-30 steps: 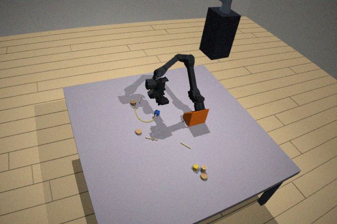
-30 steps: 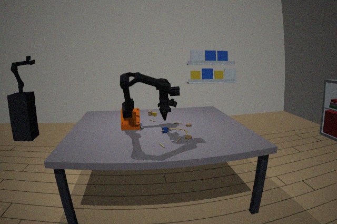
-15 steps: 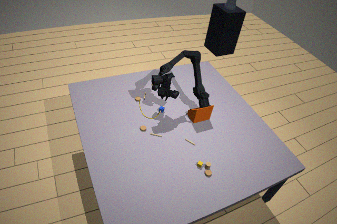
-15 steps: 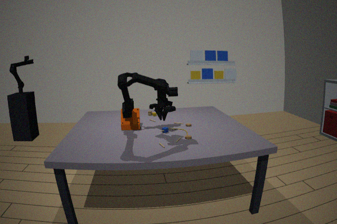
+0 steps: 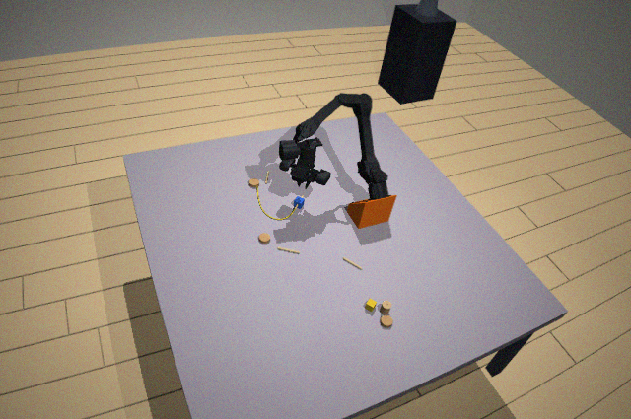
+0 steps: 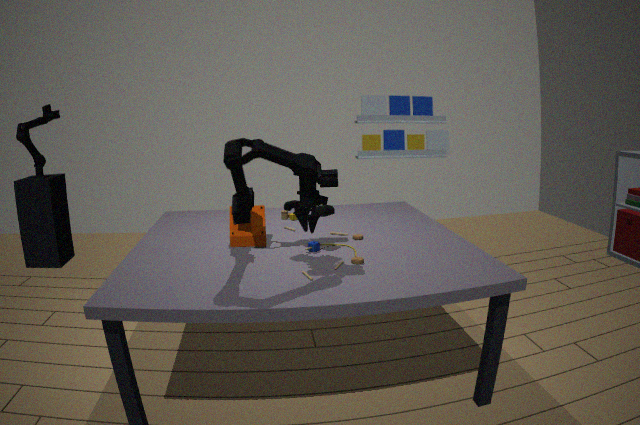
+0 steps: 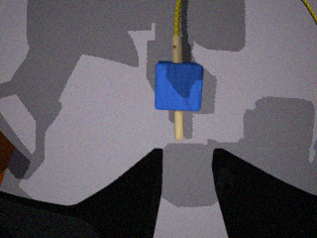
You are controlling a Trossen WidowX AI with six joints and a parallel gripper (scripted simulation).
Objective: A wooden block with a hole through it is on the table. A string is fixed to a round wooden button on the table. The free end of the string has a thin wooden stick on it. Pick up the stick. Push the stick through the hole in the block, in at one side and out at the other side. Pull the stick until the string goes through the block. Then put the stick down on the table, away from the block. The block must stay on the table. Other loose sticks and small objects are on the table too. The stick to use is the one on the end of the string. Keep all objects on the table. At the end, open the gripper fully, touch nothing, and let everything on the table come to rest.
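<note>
The blue cube lies 2 cm ahead of my gripper tip, 2 cm to the left of it and 6 cm below it. From my gripper tip the other things lie so: wooden block (3 cm behind, 56 cm to the left, 6 cm below); then yellow cube (1 cm ahead, 53 cm to the left, 6 cm below); then thin wooden stick (3 cm ahead, 3 cm to the left, 6 cm below).
</note>
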